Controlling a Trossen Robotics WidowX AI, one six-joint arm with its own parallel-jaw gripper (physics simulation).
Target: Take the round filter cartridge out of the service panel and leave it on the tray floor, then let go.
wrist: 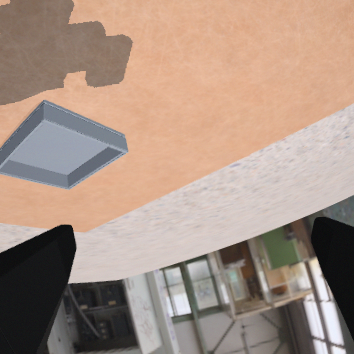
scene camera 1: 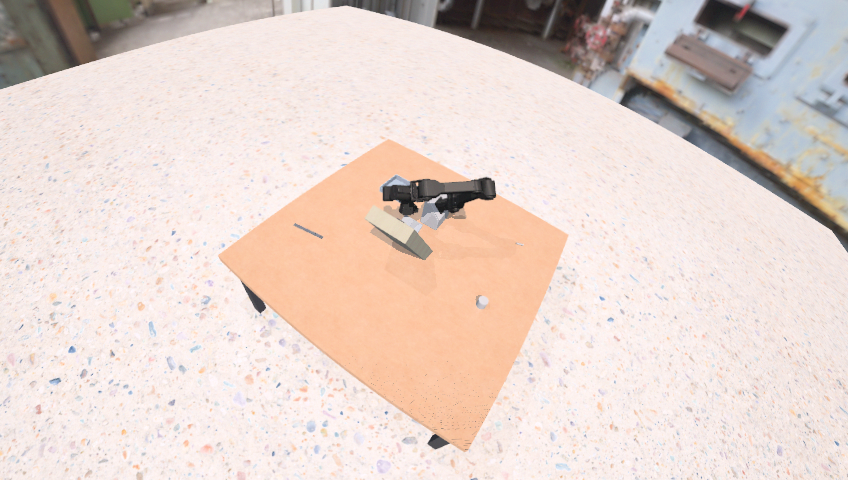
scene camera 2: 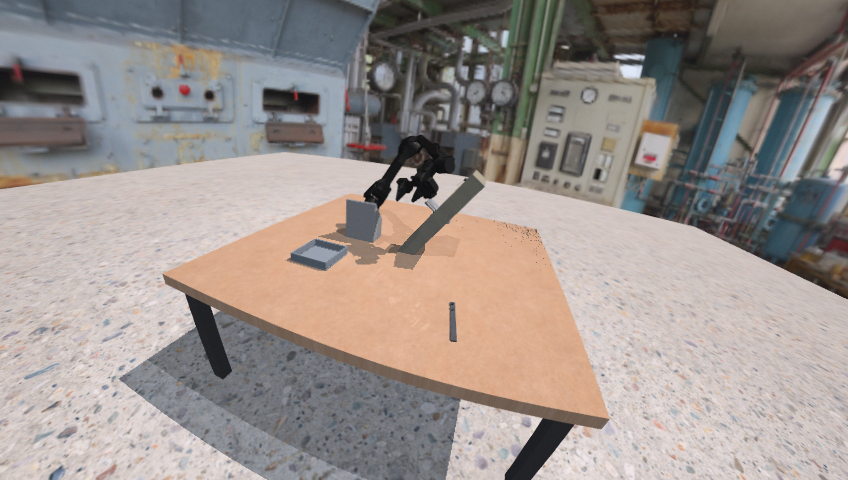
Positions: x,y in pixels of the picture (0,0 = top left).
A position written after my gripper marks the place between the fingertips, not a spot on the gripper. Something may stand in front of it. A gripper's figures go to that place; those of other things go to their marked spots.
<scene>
My gripper [scene camera 2: 403,201] is 97 cm from the lens. A shallow grey tray [scene camera 2: 321,254] is 105 cm from the lens.
</scene>
